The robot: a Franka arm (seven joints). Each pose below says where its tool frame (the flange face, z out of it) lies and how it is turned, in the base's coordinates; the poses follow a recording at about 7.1 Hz.
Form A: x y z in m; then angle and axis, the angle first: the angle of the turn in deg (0 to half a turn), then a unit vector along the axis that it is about.
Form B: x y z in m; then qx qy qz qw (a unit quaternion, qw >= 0). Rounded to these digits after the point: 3 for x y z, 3 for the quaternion.
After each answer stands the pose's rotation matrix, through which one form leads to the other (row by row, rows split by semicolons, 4 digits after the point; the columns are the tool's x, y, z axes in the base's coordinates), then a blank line. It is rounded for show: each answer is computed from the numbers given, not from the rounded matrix.
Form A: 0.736 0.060 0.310 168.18 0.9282 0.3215 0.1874
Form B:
0.736 0.060 0.310 0.923 0.320 0.186 0.103
0.7260 0.5521 0.4100; 0.6289 -0.7743 -0.0709; 0.2783 0.3093 -0.9093

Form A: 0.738 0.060 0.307 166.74 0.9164 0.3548 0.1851
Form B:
0.738 0.060 0.307 0.910 0.352 0.184 0.115
0.6840 0.5992 0.4161; 0.6841 -0.7249 -0.0806; 0.2534 0.3398 -0.9057

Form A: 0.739 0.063 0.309 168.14 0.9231 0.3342 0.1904
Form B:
0.739 0.063 0.309 0.918 0.332 0.189 0.103
0.7073 0.5713 0.4164; 0.6495 -0.7577 -0.0638; 0.2791 0.3156 -0.9069

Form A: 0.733 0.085 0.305 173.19 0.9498 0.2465 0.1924
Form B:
0.733 0.085 0.305 0.948 0.246 0.192 0.059
0.8051 0.4438 0.3935; 0.4895 -0.8718 -0.0181; 0.3350 0.2072 -0.9192

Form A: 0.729 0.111 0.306 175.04 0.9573 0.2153 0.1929
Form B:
0.729 0.111 0.306 0.956 0.215 0.193 0.043
0.8332 0.3948 0.3873; 0.4281 -0.9037 0.0001; 0.3500 0.1657 -0.9220

